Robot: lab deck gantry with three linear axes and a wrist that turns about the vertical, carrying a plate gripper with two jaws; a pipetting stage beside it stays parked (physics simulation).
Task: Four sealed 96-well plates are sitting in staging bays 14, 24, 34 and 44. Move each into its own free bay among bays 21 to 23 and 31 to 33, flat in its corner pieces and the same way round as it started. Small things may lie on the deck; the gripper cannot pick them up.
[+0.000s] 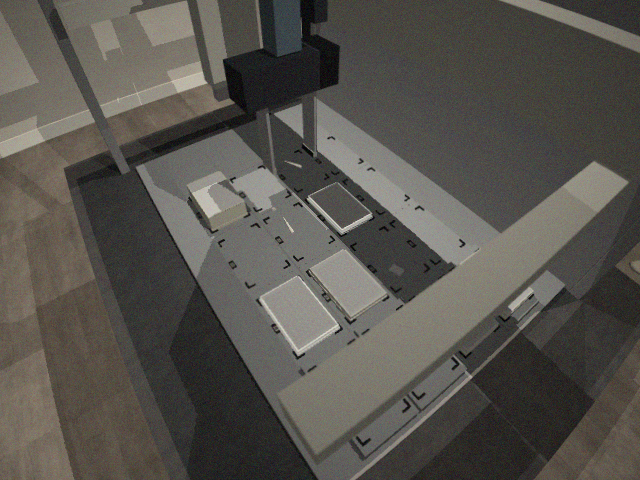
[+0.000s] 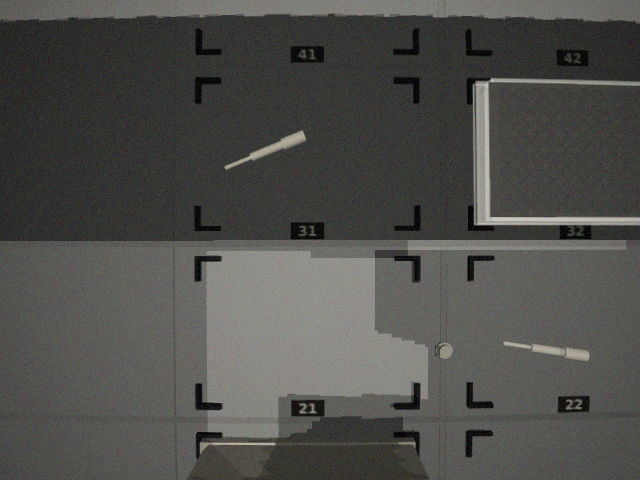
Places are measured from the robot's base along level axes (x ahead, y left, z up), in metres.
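Pixels of known places: gripper, fingertip midpoint: (image 1: 290, 160); robot's base, origin of the base link: (image 1: 190, 198).
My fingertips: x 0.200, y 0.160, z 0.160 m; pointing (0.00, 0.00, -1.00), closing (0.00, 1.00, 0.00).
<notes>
Ahead of a thing's pixels: the offset from my fingertips to its top centre. "pt": to the spot under its first point.
My gripper (image 1: 292, 162) hangs over the back of the deck around bay 31, jaws apart; deck shows between them and it is open. A shaded, white-rimmed plate @[dy +0.097, dx +0.028, dz -0.146 m] (image 1: 340, 207) (image 2: 563, 149) lies flat in bay 32. A pale plate @[dy -0.010, dx +0.192, dz -0.146 m] (image 1: 348, 283) lies in bay 23. Another plate @[dy -0.117, dx +0.192, dz -0.146 m] (image 1: 299, 315) lies beside it in bay 13. A plate @[dy +0.204, dx +0.356, dz -0.131 m] (image 1: 521, 299) shows partly in staging bay 44, behind the beige beam. Staging bays 14 and 24 show bare corner pieces in part; bay 34 is too dark and covered to tell. Bays 21, 22, 31 and 33 hold no plate.
A tall beige box @[dy -0.117, dx -0.136, dz -0.118 m] (image 1: 219, 204) (image 2: 310, 462) stands in bay 11. A loose pipette tip @[pt dy +0.097, dx -0.158, dz -0.156 m] (image 1: 293, 164) (image 2: 268, 149) lies in bay 31, another tip @[pt dy -0.020, dx +0.007, dz -0.155 m] (image 1: 288, 224) (image 2: 547, 350) in bay 22. A small cap @[dy -0.021, dx -0.054, dz -0.156 m] (image 2: 444, 350) lies between bays 21 and 22. A small square @[pt dy +0.088, dx +0.221, dz -0.159 m] (image 1: 396, 269) lies in bay 33.
</notes>
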